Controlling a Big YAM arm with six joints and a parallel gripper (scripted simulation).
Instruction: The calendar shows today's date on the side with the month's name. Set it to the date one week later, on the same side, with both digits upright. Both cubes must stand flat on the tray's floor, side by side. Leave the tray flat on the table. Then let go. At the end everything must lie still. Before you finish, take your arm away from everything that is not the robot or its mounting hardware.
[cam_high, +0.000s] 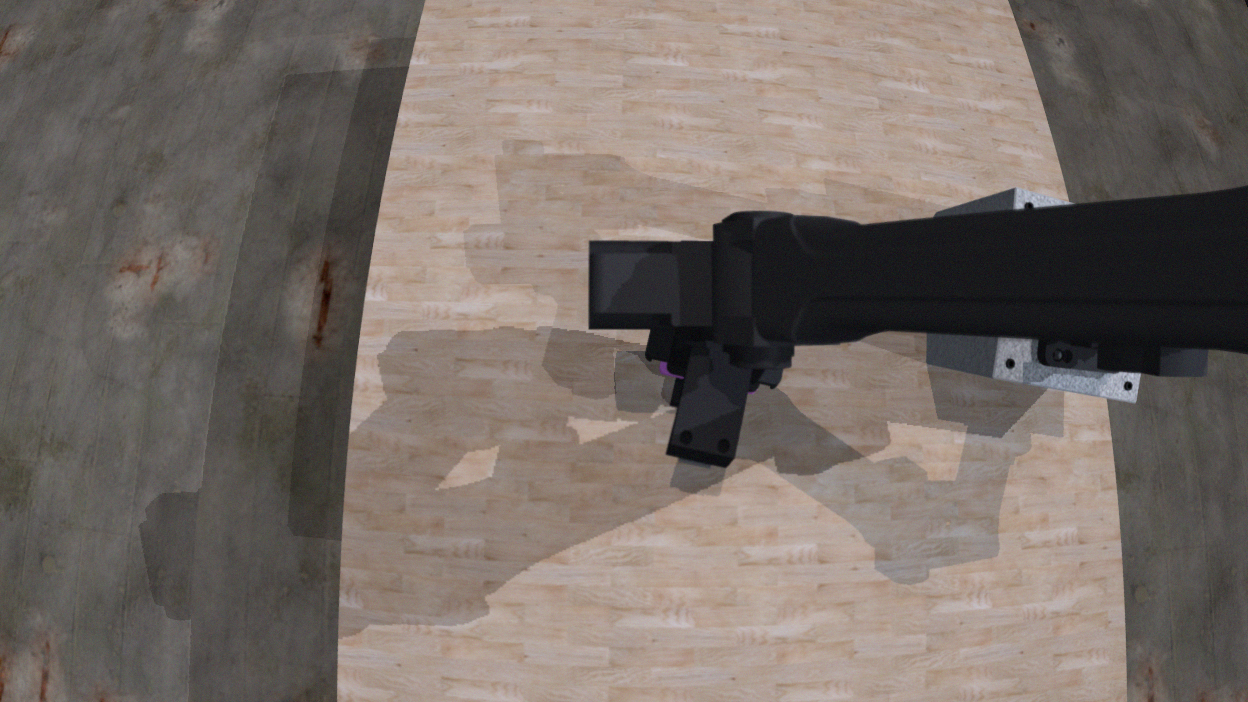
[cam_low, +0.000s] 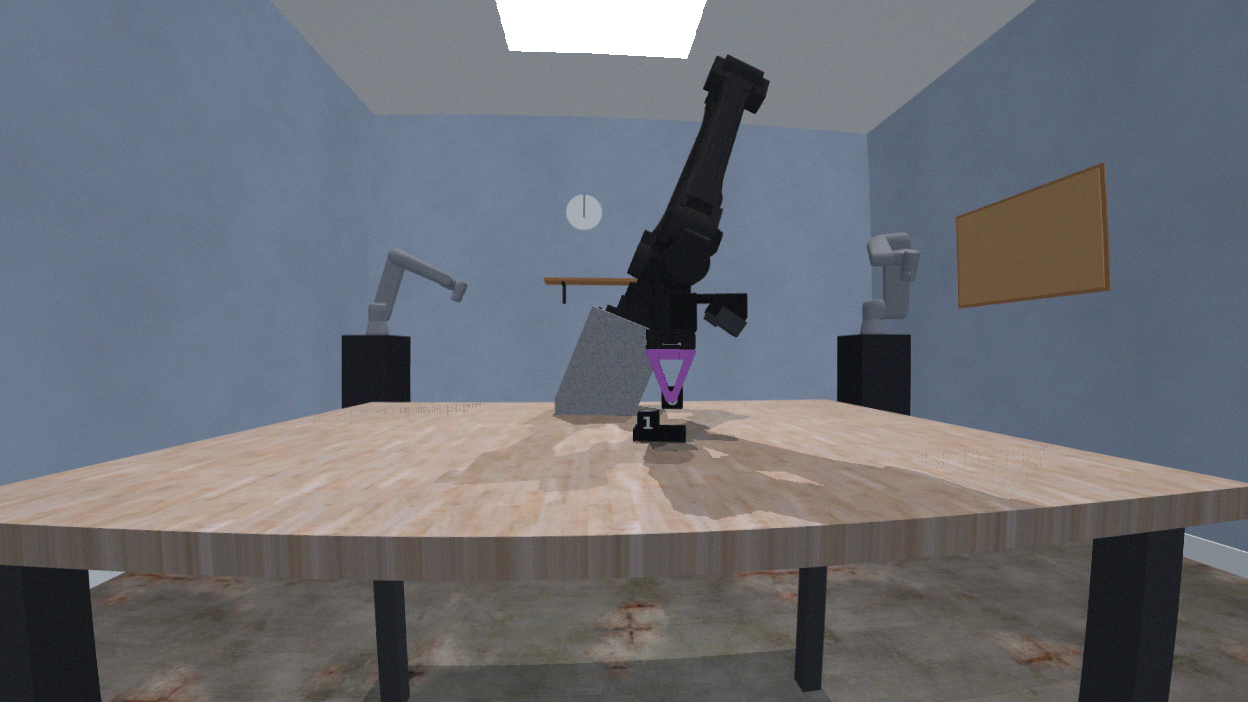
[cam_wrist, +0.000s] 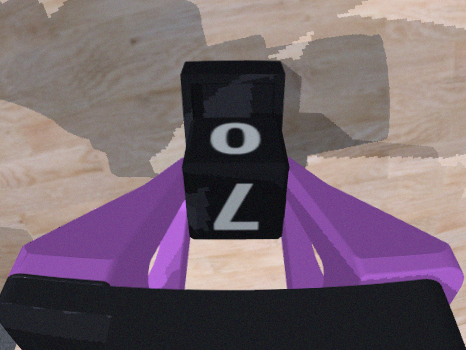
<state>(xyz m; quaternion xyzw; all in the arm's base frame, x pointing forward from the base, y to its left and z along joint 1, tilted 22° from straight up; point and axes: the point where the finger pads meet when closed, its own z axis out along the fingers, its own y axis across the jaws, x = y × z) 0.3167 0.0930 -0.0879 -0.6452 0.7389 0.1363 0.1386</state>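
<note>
The black cube lies right at my hand. Also, from my hand: black tray 50 mm below, 20 mm to the right.
</note>
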